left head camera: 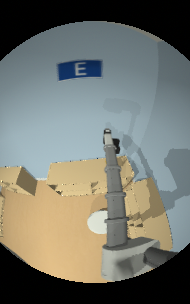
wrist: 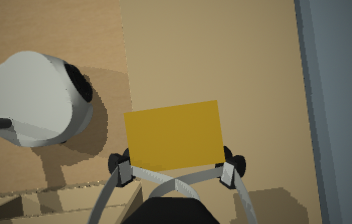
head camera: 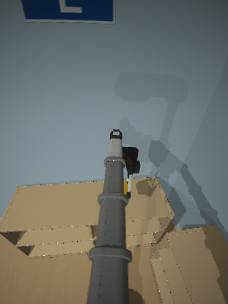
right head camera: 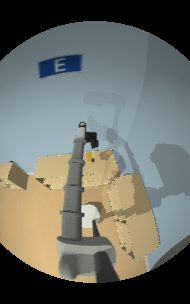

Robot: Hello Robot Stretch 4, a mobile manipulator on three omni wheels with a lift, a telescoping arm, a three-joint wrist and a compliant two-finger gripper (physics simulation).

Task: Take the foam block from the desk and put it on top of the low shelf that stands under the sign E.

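Places are measured from the robot's base along level axes (x back, y right, z up), in millimetres.
Where they show: gripper, between the fingertips: (wrist: pixel 177 159) (head camera: pixel 127 190) (right head camera: pixel 92 157); robot's base, origin of its link: (left head camera: pixel 100 221) (right head camera: pixel 86 214).
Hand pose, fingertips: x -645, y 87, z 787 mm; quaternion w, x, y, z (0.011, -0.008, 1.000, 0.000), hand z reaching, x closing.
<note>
Each offset is from my fingertips to the top centre of the thing. "spot": to the spot under its first point. Level surfaces: height alone.
The yellow foam block {dx +3, dy -31, dz +48 mm} (head camera: pixel 125 187) (right head camera: pixel 89 156) (wrist: pixel 175 135) is held between the two fingertips of my gripper (wrist: pixel 177 159). My gripper is shut on it, at the end of the extended arm. The low shelf {dz -204 mm} (head camera: pixel 55 202) (left head camera: pixel 75 172) (right head camera: pixel 52 167) (wrist: pixel 215 50) stands against the wall under the blue sign E {dx -267, dy -314, dz +1038 mm} (head camera: pixel 70 7) (left head camera: pixel 80 70) (right head camera: pixel 60 65). In the wrist view the block hangs over the shelf's top, with its left end close to the front edge. The gap below the block is hard to judge. The arm covers part of the shelf in the head views.
A second low shelf (head camera: pixel 200 255) (left head camera: pixel 155 210) (right head camera: pixel 137 210) stands at the right, at an angle to the first, near its right end. Another shelf {spot: dx +207, dy -1521, dz -441 mm} (left head camera: pixel 25 181) (right head camera: pixel 19 176) is at the left. My white base (left head camera: pixel 97 221) (wrist: pixel 35 95) is on the wooden floor {dz -813 mm} (left head camera: pixel 45 225) in front.
</note>
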